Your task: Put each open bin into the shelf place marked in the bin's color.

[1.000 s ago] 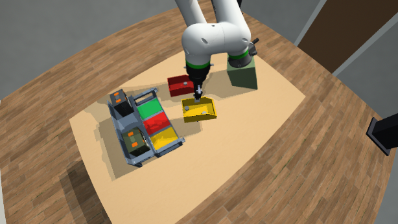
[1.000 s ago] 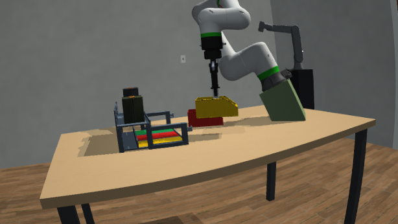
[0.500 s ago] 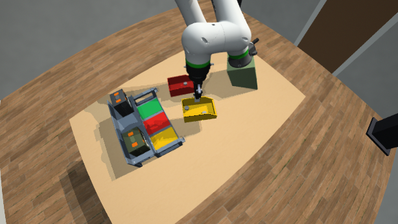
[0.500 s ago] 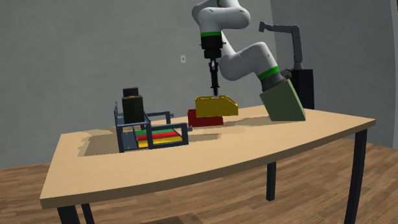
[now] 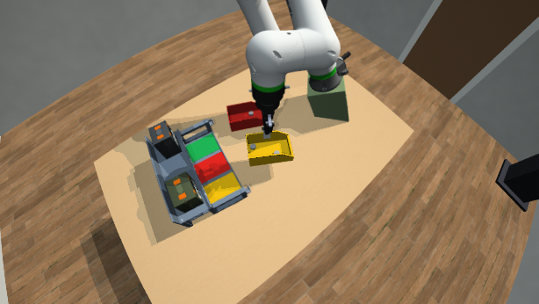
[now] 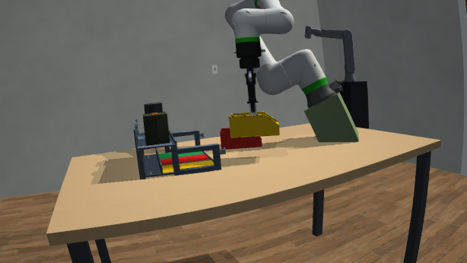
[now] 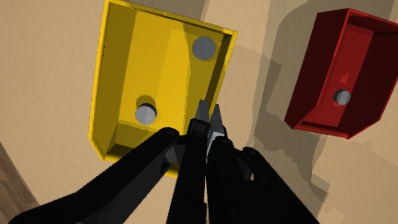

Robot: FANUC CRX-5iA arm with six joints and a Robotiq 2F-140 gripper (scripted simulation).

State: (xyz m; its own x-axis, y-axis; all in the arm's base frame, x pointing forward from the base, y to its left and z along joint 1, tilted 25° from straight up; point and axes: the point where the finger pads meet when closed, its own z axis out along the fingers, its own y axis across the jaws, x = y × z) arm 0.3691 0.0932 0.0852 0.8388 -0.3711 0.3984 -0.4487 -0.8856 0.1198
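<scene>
My gripper is now 2 cm short of the yellow bin, 4 cm to the right of it and 4 cm above it. Round my hand: red bin (3 cm behind, 19 cm to the right, 12 cm below).
</scene>
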